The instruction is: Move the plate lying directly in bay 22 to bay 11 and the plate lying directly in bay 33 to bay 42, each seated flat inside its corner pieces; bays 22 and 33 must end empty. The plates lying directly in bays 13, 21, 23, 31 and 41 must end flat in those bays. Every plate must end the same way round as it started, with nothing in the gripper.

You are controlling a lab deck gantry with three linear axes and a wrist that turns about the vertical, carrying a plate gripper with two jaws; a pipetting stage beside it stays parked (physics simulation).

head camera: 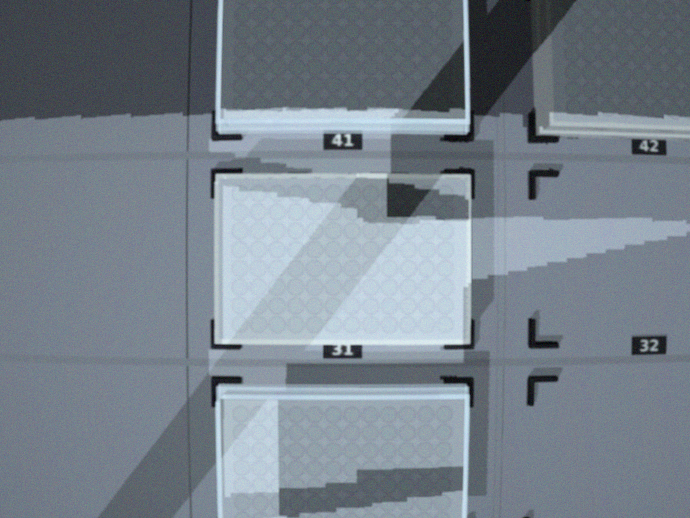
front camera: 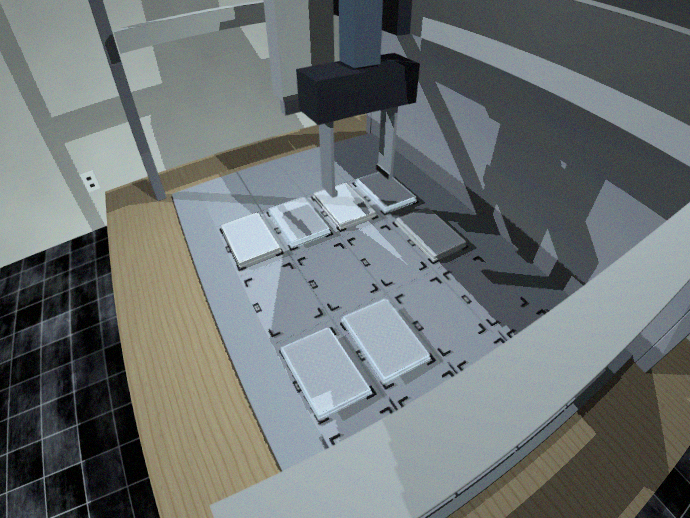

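Pixels of known places: gripper, between the fingertips: [front camera: 357,182]; robot's base, origin of its link: [front camera: 221,230].
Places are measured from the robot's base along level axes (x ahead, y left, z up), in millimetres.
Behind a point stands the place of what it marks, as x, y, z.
Observation:
In the front view, pale plates lie flat in bay 11 [front camera: 250,239] @(76, 42, 14) and bay 42 [front camera: 431,236] @(244, 353, 14), inside their corner pieces. Bay 22 [front camera: 337,274] @(229, 152, 0) and bay 33 [front camera: 440,315] @(395, 256, 0) are bare. Other plates lie flat in bay 13 [front camera: 326,370] @(397, 42, 16), bay 23 [front camera: 386,339] @(396, 146, 17), bay 21 [front camera: 299,221] @(76, 148, 14) [head camera: 342,434] @(64, 172, 14), bay 31 [front camera: 346,207] @(84, 253, 14) [head camera: 342,262] @(64, 255, 14) and bay 41 [front camera: 385,190] @(73, 359, 14) [head camera: 342,61] @(64, 353, 14). The head view also shows part of the plate in bay 42 [head camera: 618,61] @(203, 357, 14). My gripper [front camera: 362,185] @(194, 212, 158) is open and empty above bay 31; its jaws do not show in the head view.
The parked pipetting stage [front camera: 287,50] stands behind the gripper. A pale beam [front camera: 445,423] @(618, -15, 400) crosses the front and hides the near right part of the deck. A dark post [front camera: 130,111] @(-207, -104, 228) stands at the back left. Bay 32 with its corner pieces lies right of bay 31.

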